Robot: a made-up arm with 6 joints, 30 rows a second.
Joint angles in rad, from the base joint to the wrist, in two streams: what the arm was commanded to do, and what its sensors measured. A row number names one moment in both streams.
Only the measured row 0 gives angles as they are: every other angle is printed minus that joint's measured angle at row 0.
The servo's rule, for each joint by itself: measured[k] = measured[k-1] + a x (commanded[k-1-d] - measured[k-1]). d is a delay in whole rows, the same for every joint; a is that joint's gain. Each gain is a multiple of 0.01, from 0.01 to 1. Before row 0 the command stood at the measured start. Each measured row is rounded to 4 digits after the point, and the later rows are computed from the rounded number. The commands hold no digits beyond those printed.
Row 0, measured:
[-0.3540 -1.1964 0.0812 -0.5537 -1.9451 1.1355]
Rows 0 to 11, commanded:
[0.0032 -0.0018 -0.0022 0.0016 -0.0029 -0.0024]
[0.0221 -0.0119 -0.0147 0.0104 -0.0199 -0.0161]
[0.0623 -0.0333 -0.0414 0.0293 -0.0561 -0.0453]
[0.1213 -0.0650 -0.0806 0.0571 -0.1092 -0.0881]
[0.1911 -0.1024 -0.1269 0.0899 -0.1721 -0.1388]
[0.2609 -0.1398 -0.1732 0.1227 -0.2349 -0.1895]
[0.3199 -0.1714 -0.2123 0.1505 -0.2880 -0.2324]
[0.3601 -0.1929 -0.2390 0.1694 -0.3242 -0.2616]
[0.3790 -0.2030 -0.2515 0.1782 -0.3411 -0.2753]
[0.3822 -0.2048 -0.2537 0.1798 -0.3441 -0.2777]
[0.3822 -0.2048 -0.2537 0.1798 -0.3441 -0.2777]
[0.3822 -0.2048 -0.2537 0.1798 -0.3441 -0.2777]
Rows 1 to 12, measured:
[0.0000 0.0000 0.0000 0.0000 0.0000 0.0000]
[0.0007 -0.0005 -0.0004 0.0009 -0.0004 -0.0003]
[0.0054 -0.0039 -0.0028 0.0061 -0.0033 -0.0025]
[0.0179 -0.0127 -0.0094 0.0189 -0.0112 -0.0085]
[0.0406 -0.0284 -0.0215 0.0399 -0.0259 -0.0196]
[0.0737 -0.0506 -0.0394 0.0674 -0.0478 -0.0363]
[0.1149 -0.0774 -0.0621 0.0978 -0.0759 -0.0577]
[0.1600 -0.1056 -0.0876 0.1268 -0.1077 -0.0822]
[0.2040 -0.1318 -0.1133 0.1502 -0.1402 -0.1073]
[0.2425 -0.1532 -0.1368 0.1656 -0.1703 -0.1308]
[0.2732 -0.1687 -0.1567 0.1734 -0.1964 -0.1514]
[0.2972 -0.1795 -0.1732 0.1769 -0.2186 -0.1691]
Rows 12 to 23, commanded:
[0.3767 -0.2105 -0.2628 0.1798 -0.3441 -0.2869]
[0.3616 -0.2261 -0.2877 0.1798 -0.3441 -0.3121]
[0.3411 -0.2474 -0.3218 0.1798 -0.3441 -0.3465]
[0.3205 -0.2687 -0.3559 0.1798 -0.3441 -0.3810]
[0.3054 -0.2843 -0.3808 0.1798 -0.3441 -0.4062]
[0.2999 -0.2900 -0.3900 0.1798 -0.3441 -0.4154]
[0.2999 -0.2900 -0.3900 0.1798 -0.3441 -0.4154]
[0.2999 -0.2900 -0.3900 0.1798 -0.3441 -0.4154]
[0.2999 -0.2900 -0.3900 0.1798 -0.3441 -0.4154]
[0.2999 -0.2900 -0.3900 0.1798 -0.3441 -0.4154]
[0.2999 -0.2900 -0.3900 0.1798 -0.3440 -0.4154]
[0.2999 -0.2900 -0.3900 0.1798 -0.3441 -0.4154]
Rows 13 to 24, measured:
[0.3159 -0.1871 -0.1869 0.1785 -0.2374 -0.1843]
[0.3293 -0.1941 -0.1998 0.1792 -0.2534 -0.1987]
[0.3364 -0.2037 -0.2147 0.1795 -0.2670 -0.2146]
[0.3374 -0.2168 -0.2329 0.1797 -0.2786 -0.2331]
[0.3337 -0.2324 -0.2538 0.1798 -0.2884 -0.2538]
[0.3275 -0.2480 -0.2754 0.1798 -0.2968 -0.2751]
[0.3214 -0.2606 -0.2949 0.1798 -0.3039 -0.2947]
[0.3167 -0.2694 -0.3111 0.1798 -0.3099 -0.3116]
[0.3130 -0.2756 -0.3245 0.1798 -0.3150 -0.3261]
[0.3101 -0.2799 -0.3356 0.1798 -0.3194 -0.3386]
[0.3079 -0.2829 -0.3448 0.1798 -0.3231 -0.3494]
[0.3061 -0.2850 -0.3525 0.1798 -0.3262 -0.3586]

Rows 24 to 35, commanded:
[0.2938 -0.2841 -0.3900 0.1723 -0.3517 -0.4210]
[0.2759 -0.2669 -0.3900 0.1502 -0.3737 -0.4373]
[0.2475 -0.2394 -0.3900 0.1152 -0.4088 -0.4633]
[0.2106 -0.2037 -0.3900 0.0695 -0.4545 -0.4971]
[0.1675 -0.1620 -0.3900 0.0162 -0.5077 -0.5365]
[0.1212 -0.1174 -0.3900 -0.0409 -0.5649 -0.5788]
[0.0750 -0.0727 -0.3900 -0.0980 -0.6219 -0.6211]
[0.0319 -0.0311 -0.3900 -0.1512 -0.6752 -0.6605]
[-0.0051 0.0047 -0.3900 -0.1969 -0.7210 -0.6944]
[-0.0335 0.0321 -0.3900 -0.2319 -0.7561 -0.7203]
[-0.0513 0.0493 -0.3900 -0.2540 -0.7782 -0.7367]
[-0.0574 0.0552 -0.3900 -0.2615 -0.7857 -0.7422]
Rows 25 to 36, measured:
[0.3047 -0.2865 -0.3589 0.1798 -0.3289 -0.3666]
[0.3023 -0.2858 -0.3642 0.1757 -0.3323 -0.3742]
[0.2965 -0.2801 -0.3686 0.1617 -0.3385 -0.3830]
[0.2857 -0.2679 -0.3722 0.1361 -0.3490 -0.3942]
[0.2692 -0.2486 -0.3752 0.0995 -0.3648 -0.4086]
[0.2468 -0.2226 -0.3777 0.0537 -0.3862 -0.4265]
[0.2192 -0.1910 -0.3798 0.0017 -0.4130 -0.4478]
[0.1875 -0.1555 -0.3815 -0.0531 -0.4443 -0.4721]
[0.1533 -0.1182 -0.3829 -0.1071 -0.4789 -0.4985]
[0.1185 -0.0813 -0.3841 -0.1565 -0.5152 -0.5259]
[0.0851 -0.0473 -0.3851 -0.1980 -0.5513 -0.5531]
[0.0551 -0.0183 -0.3859 -0.2288 -0.5853 -0.5788]

